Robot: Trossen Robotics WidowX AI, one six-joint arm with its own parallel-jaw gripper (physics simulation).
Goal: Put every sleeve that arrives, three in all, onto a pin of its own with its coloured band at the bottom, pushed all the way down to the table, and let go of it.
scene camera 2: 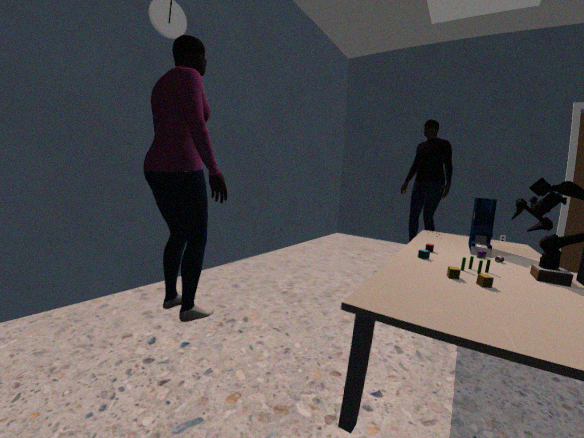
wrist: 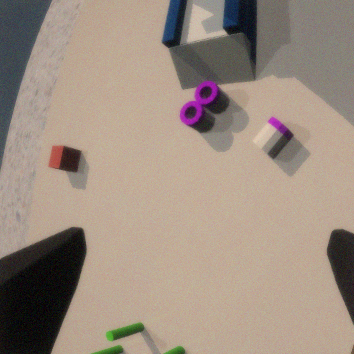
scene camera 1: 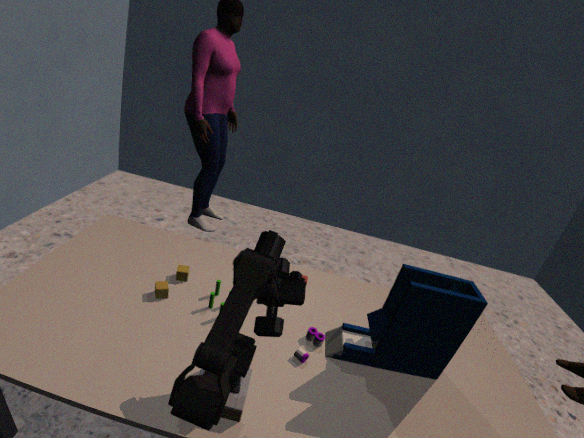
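Two sleeves stand upright with magenta bands on top, side by side and touching: one [wrist: 183, 115] [scene camera 1: 311, 336] and the other [wrist: 215, 95] [scene camera 1: 318, 344]. A third sleeve [wrist: 271, 137] [scene camera 1: 300, 355] [scene camera 2: 499, 259] lies on its side, pale and dark with a magenta band at one end. Several green pins [wrist: 125, 331] [scene camera 1: 211, 300] [scene camera 2: 480, 266] stand upright with no sleeve on those I see; the wrist view cuts some off. My gripper [wrist: 211, 243] [scene camera 2: 520, 224] is open and empty, high above the table between pins and sleeves.
A tall blue chute [scene camera 1: 425, 325] [scene camera 2: 483, 220] [wrist: 173, 25] with a grey ramp [wrist: 215, 62] stands behind the upright sleeves. A red block [wrist: 65, 158] [scene camera 2: 429, 247], a teal block [scene camera 2: 423, 254] and two yellow blocks [scene camera 1: 182, 273] [scene camera 1: 161, 290] lie on the table. Two people stand beyond it.
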